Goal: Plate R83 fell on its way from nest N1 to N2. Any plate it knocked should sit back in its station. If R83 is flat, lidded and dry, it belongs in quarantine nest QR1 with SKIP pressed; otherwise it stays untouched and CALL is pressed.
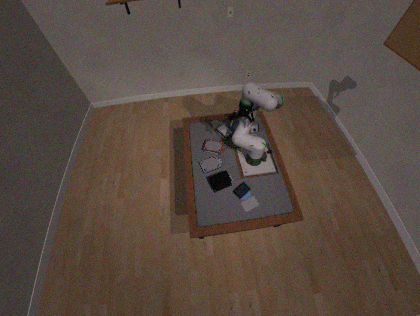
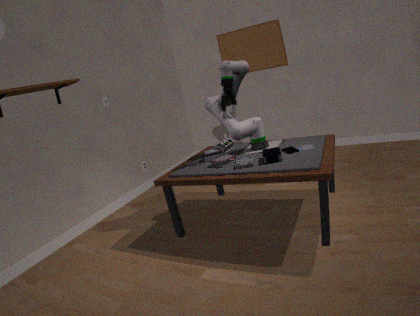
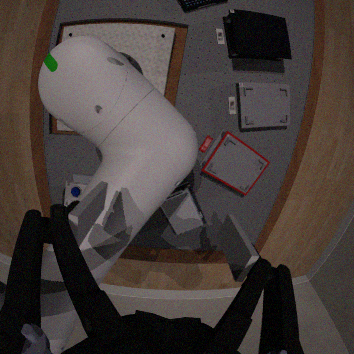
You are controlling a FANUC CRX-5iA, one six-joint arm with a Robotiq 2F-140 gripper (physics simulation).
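Seen in the pictures: gripper, fingertip midpoint: (image 1: 239,125) (image 2: 229,114) (image 3: 165,211); arm's base, origin of the base link: (image 1: 253,159) (image 2: 260,147).
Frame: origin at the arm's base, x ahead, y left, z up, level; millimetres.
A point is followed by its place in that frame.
A dark plate (image 1: 241,190) @(x 217, y 258, z 12 mm) (image 2: 290,150) @(x 242, y 259, z 13 mm) (image 3: 201,4) @(x 217, y 212, z 10 mm) lies askew on the grey table top. A blue patch (image 1: 247,196) @(x 185, y 317, z 0 mm) shows at its edge, beside a pale flat sheet or lid (image 1: 250,203) @(x 185, y 381, z 8 mm) (image 2: 306,147) @(x 198, y 374, z 8 mm). A black station (image 1: 220,181) @(x 366, y 152, z 56 mm) (image 2: 271,155) @(x 442, y 146, z 51 mm) (image 3: 257,36) @(x 345, y 124, z 56 mm), a grey nest (image 1: 210,164) @(x 397, y -40, z 22 mm) (image 2: 244,161) @(x 411, y -45, z 23 mm) (image 3: 265,105) @(x 394, y -50, z 23 mm) and a red-rimmed nest (image 1: 213,142) @(x 310, y -251, z 40 mm) (image 3: 248,147) @(x 346, y -165, z 40 mm) stand in a row. A panel with a blue button (image 1: 254,129) @(x -113, y -273, z 70 mm) (image 3: 75,191) @(x -113, y -271, z 70 mm) is partly hidden by the arm. Labels are unreadable. My gripper (image 2: 228,106) @(x 123, y -160, z 316 mm) (image 3: 165,211) @(x 123, y -160, z 316 mm) is open and empty, high above the table's back end.
The arm's white links (image 1: 246,139) @(x 86, y -65, z 239 mm) (image 3: 145,140) @(x 100, y -103, z 242 mm) cross above the framed pale base board (image 1: 267,169) @(x -75, y 140, z 9 mm) (image 3: 150,42) @(x 92, y 94, z 6 mm). A small grey device (image 1: 223,130) @(x 183, y -342, z 70 mm) (image 3: 183,212) @(x 176, y -338, z 69 mm) stands beyond the red-rimmed nest, partly covered by shadow. A brown wooden edge (image 1: 192,200) @(x 621, y 224, z -12 mm) (image 2: 240,179) @(x 627, y -34, z -21 mm) borders the table.
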